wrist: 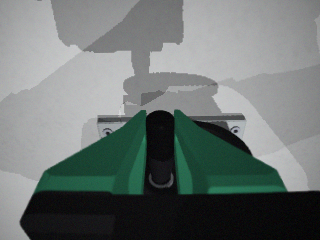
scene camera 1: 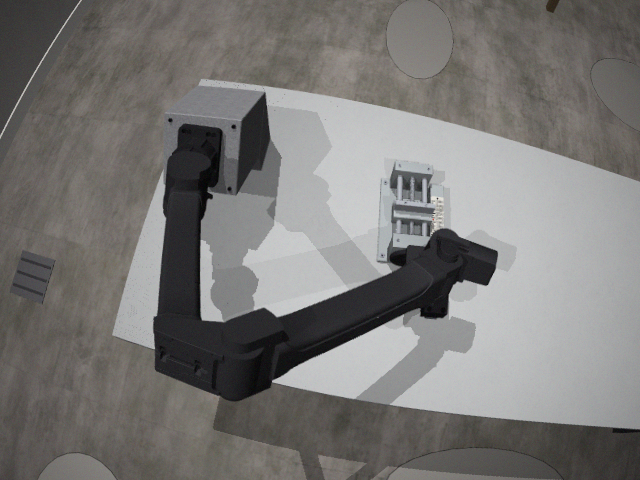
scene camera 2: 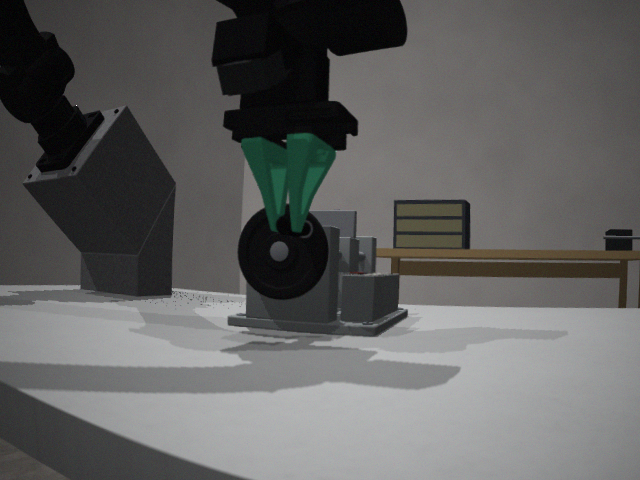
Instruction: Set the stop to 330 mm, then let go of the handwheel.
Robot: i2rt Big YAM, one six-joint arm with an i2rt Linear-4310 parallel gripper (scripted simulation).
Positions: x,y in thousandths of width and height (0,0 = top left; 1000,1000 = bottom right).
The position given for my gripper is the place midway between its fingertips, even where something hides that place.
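My gripper (scene camera 2: 448,482), (wrist: 502,498) is visible to me, in the wrist view too. And there is a black handwheel (scene camera 2: 441,557), which I see as well.
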